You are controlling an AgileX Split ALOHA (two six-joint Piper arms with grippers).
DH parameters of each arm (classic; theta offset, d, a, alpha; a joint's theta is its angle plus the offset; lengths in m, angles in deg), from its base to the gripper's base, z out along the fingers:
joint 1: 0 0.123 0 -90
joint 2: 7.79 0 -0.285 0
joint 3: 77.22 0 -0.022 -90
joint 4: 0 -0.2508 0 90
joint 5: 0 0 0.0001 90
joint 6: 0 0.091 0 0
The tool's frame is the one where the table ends.
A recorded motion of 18 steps. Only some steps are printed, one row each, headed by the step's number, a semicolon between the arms.
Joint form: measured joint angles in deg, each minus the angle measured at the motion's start. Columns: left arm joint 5, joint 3, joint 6, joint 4, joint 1, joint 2; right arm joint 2, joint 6, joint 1, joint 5, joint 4, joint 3.
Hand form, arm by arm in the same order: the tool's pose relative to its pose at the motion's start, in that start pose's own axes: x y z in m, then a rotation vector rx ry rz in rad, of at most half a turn. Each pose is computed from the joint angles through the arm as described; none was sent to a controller.
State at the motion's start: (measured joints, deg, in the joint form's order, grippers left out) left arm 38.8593 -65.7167 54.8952 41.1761 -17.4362 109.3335; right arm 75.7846 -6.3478 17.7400 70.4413 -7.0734 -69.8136
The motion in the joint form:
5: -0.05 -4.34 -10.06 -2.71 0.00 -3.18; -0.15 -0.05 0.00 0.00 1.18 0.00
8: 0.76 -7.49 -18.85 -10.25 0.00 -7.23; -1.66 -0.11 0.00 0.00 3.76 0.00
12: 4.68 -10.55 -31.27 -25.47 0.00 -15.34; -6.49 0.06 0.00 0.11 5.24 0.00
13: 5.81 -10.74 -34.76 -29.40 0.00 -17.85; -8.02 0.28 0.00 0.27 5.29 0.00
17: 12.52 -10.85 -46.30 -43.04 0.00 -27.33; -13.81 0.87 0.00 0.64 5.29 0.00
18: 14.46 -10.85 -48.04 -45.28 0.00 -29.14; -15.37 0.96 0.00 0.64 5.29 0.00
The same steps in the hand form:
5: -0.0263 -0.0022 -0.0302 -0.0546 -0.0930 -0.0859; 0.0005 -0.0016 -0.0008 0.0195 -0.0004 -0.0080
8: -0.0415 -0.0067 -0.0648 -0.1353 -0.1397 -0.0944; 0.0042 -0.0043 -0.0089 0.0638 -0.0219 -0.0264
12: -0.0476 -0.0194 -0.1271 -0.2963 -0.1680 -0.0700; 0.0165 -0.0028 -0.0336 0.0949 -0.1012 -0.0377
13: -0.0454 -0.0239 -0.1440 -0.3428 -0.1765 -0.0764; 0.0210 -0.0017 -0.0412 0.0974 -0.1251 -0.0360
17: -0.0263 -0.0423 -0.2044 -0.5137 -0.1833 -0.1219; 0.0394 0.0028 -0.0686 0.1038 -0.2197 -0.0327
18: -0.0207 -0.0463 -0.2153 -0.5438 -0.1772 -0.1342; 0.0447 0.0040 -0.0757 0.1056 -0.2469 -0.0331

